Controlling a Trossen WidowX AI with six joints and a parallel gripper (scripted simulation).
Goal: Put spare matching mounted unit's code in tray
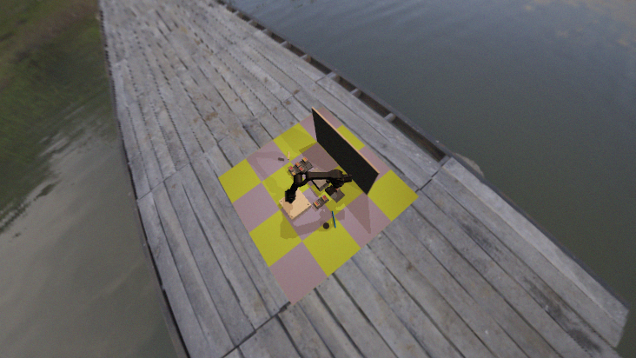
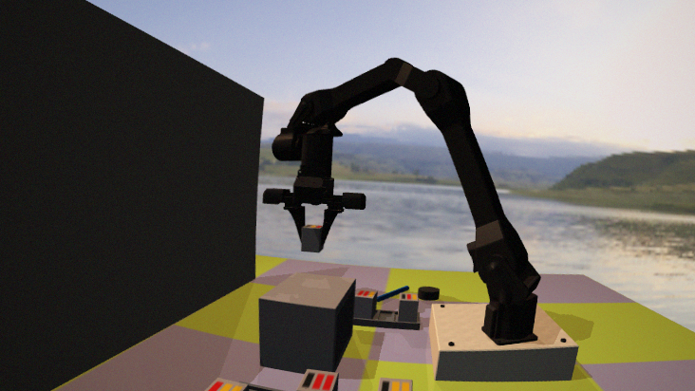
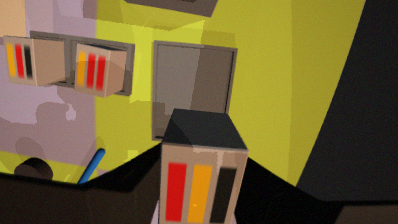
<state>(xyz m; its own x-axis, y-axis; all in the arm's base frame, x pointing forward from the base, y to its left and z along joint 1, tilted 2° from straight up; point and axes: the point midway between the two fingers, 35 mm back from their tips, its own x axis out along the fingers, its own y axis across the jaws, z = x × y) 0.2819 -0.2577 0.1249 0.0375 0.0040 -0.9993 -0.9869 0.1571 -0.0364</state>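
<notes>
Right now the dark tray is 1 cm behind my gripper tip and 13 cm below it. Round my gripper tip: mounted unit (1 cm behind, 20 cm to the left, 8 cm below); then tan spare (2 cm above); then blue pen (18 cm behind, 12 cm to the right, 13 cm below).
</notes>
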